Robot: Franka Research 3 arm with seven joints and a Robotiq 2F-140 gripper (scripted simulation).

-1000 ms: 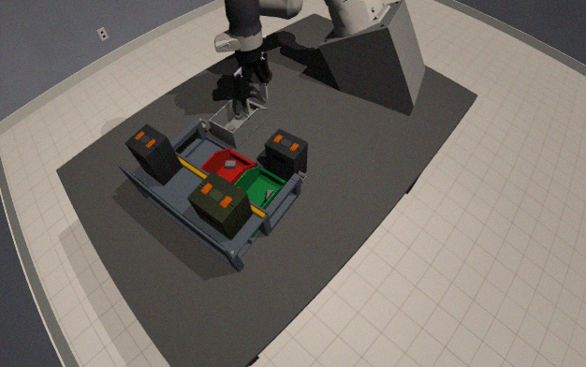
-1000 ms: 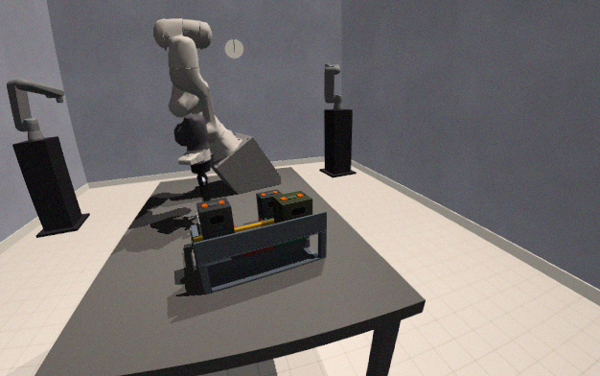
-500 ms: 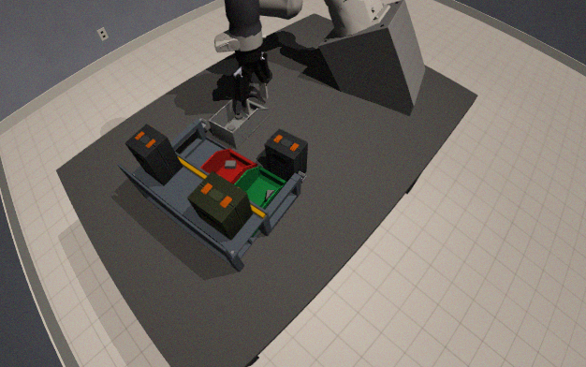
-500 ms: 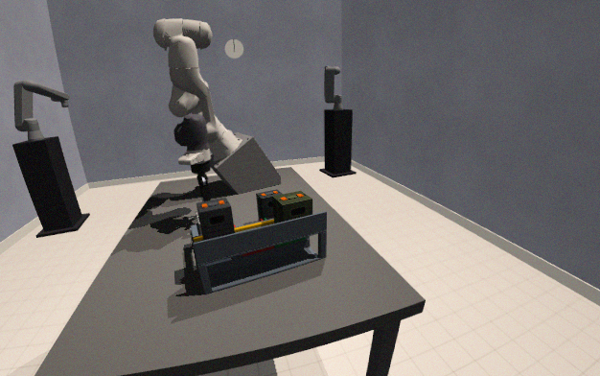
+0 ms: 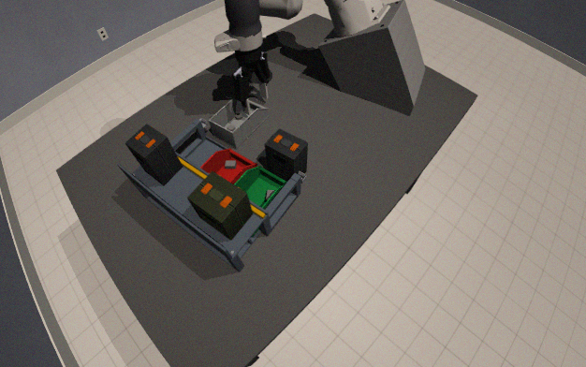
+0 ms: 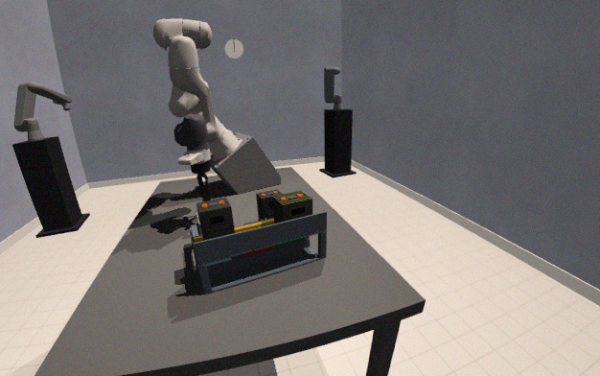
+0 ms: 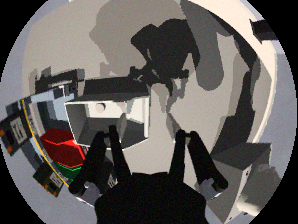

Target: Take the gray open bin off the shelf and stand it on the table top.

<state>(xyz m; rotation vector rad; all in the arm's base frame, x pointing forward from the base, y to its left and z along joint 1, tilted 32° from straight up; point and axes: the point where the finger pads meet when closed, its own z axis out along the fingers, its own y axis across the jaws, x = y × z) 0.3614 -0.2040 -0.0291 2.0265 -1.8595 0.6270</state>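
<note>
The gray open bin lies 80 mm ahead of my hand and 20 mm below it. Also, from my hand: red bin: 270 mm ahead, 130 mm to the left, 10 mm below; then green bin: 270 mm ahead, 240 mm to the left, 10 mm below; then yellow rail: 330 mm ahead, 130 mm to the left, 50 mm above.
</note>
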